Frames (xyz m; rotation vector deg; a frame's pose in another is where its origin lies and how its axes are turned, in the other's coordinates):
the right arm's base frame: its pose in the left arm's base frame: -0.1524 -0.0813 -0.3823 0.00 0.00 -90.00
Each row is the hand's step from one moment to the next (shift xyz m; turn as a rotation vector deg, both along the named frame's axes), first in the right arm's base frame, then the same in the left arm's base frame.
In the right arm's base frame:
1: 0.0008 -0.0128 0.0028 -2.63 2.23 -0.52
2: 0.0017 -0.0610 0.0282 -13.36 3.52 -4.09
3: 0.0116 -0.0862 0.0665 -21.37 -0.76 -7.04
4: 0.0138 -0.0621 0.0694 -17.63 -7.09 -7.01
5: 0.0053 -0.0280 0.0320 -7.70 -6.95 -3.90
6: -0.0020 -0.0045 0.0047 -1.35 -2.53 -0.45
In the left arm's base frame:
1: -0.0128 -0.0008 0.0028 2.23 2.63 -0.52
2: -0.0610 -0.0017 0.0282 3.52 13.36 -4.09
3: -0.0862 -0.0116 0.0665 -0.76 21.37 -7.04
4: -0.0621 -0.0138 0.0694 -7.09 17.63 -7.01
5: -0.0280 -0.0053 0.0320 -6.95 7.70 -3.90
6: -0.0045 0.0020 0.0047 -2.53 1.35 -0.45

